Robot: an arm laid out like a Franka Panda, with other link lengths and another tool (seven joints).
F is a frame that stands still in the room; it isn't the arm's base.
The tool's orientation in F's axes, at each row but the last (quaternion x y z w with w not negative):
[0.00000 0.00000 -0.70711 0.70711]
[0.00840 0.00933 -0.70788 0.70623]
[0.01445 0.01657 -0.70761 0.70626]
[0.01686 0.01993 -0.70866 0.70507]
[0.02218 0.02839 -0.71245 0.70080]
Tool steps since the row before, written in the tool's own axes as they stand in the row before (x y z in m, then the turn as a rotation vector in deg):
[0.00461 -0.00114 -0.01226 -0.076 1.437 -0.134]
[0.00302 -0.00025 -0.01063 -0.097 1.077 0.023]
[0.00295 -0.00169 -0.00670 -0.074 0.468 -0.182]
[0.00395 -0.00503 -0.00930 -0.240 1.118 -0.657]
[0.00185 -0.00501 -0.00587 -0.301 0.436 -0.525]
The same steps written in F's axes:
[-0.00114 -0.00461 -0.01226 1.437 0.076 -0.134]
[-0.00027 -0.00275 -0.01070 1.077 0.094 0.024]
[-0.00172 -0.00265 -0.00682 0.468 0.081 -0.180]
[-0.00509 -0.00344 -0.00947 1.116 0.268 -0.649]
[-0.00509 -0.00134 -0.00594 0.437 0.331 -0.506]

